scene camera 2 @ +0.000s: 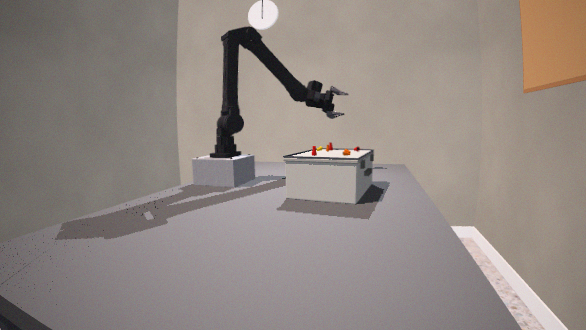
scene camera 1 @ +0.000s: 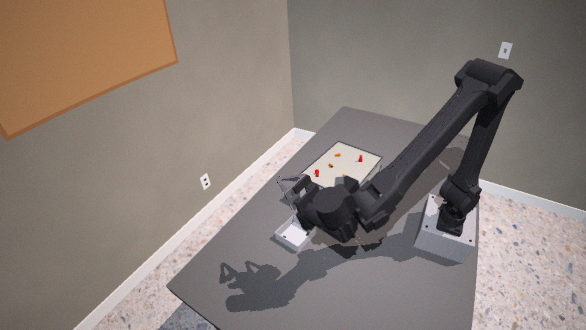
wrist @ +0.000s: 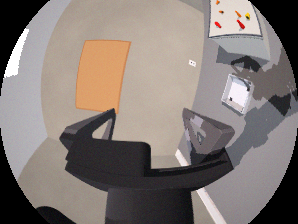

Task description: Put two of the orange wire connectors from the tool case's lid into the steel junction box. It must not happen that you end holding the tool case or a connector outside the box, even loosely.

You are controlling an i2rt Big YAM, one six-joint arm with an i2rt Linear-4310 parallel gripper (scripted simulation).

Labels:
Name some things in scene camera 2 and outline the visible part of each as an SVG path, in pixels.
A tool case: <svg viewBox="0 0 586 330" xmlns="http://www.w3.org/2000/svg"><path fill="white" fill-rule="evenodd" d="M283 156L283 160L286 161L286 198L356 204L372 184L372 166L374 161L374 150L360 149L372 150L366 154L353 151L353 149L347 149L351 151L350 155L342 155L344 149L333 148L333 150L326 151L327 148L323 148L323 150L317 151L318 148L316 148L317 155L312 155L313 149Z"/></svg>

